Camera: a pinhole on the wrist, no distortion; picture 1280 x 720 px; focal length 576.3 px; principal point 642.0 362.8 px. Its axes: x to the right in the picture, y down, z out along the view. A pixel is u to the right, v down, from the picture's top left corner.
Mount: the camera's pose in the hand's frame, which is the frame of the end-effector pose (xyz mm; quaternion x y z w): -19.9 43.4 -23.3 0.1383 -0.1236 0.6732 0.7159
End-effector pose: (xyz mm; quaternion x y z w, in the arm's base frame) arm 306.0 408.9 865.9 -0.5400 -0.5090 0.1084 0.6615
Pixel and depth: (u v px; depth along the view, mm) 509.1 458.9 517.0
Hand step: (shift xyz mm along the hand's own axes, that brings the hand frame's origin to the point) -108.7 -251.0 417.6
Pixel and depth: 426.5 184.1 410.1
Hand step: 101.1 -255.6 298.9
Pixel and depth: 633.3 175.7 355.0
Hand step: 98.1 -97.3 301.7
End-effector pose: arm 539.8 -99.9 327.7 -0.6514 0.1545 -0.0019 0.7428
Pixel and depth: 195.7 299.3 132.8
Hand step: -10.6 -101.4 62.6
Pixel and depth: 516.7 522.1 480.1
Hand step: -154.5 -221.2 390.1
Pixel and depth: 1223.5 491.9 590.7
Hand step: -108.9 389.6 747.4
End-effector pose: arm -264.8 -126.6 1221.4 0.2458 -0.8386 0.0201 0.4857
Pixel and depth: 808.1 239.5 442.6
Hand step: 86.7 -4.5 432.2
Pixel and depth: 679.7 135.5 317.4
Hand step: 109.3 -59.9 275.8
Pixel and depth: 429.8 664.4 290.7
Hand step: -175.8 -153.6 213.3
